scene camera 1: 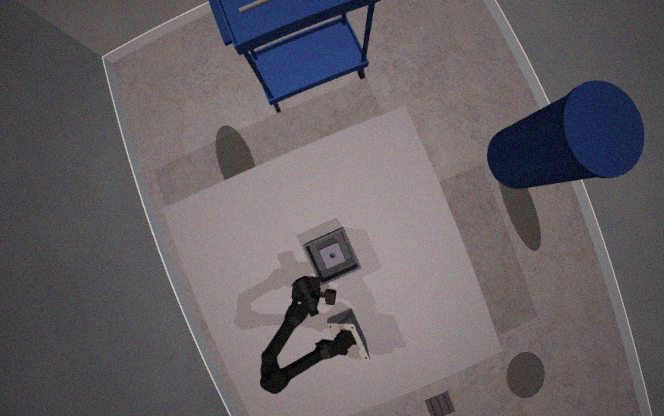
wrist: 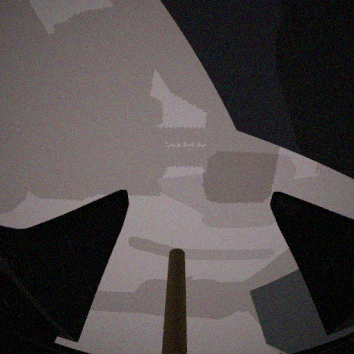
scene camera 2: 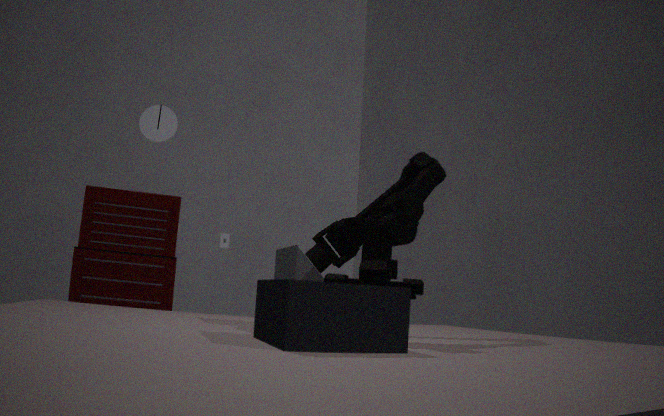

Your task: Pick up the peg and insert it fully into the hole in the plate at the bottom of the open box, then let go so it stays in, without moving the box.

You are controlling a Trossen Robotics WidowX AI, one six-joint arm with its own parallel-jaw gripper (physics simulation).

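Seen in the pictures: gripper, fingertip midpoint: (wrist: 201, 198); arm's base at its link origin: (scene camera 1: 348, 336) (scene camera 2: 307, 268).
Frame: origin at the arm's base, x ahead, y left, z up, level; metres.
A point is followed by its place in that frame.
Observation:
A thin brown peg (wrist: 176, 300) @[x 0.169, y 0.110, z -0.090 m] stands upright on the table in the wrist view, its upper end cut off by the frame's bottom edge. My gripper (scene camera 1: 315, 297) @[x 0.214, y 0.067, z -0.119 m] (wrist: 201, 198) @[x 0.214, y 0.067, z -0.119 m] is open, with its fingers wide apart on either side of the peg and touching nothing. The peg does not show in the scene views. The dark open box (scene camera 1: 352, 250) @[x 0.324, y -0.157, z -0.040 m] (scene camera 2: 345, 317) @[x 0.427, y -0.073, z -0.088 m] (wrist: 235, 60) @[x 0.269, y 0.028, z -0.093 m] stands beside the gripper. In scene camera 1, the light plate (scene camera 1: 338, 262) @[x 0.294, y -0.079, z -0.080 m] with its small hole (scene camera 1: 332, 255) lies at the box's bottom. In scene camera 2, the box hides the fingertips.
A grey wedge-shaped block (scene camera 1: 341, 316) @[x 0.062, y 0.005, z -0.087 m] (scene camera 2: 287, 262) @[x -0.001, y -0.046, z 0.010 m] (wrist: 290, 310) @[x 0.062, y 0.043, z -0.099 m] stands at the arm's base, close to the gripper. The table (scene camera 1: 400, 310) @[x -0.041, y -0.252, z -0.138 m] carries the box and arm. Away from it are a blue cart (scene camera 1: 310, 65), a blue cylinder (scene camera 1: 605, 130) and a red cabinet (scene camera 2: 125, 250).

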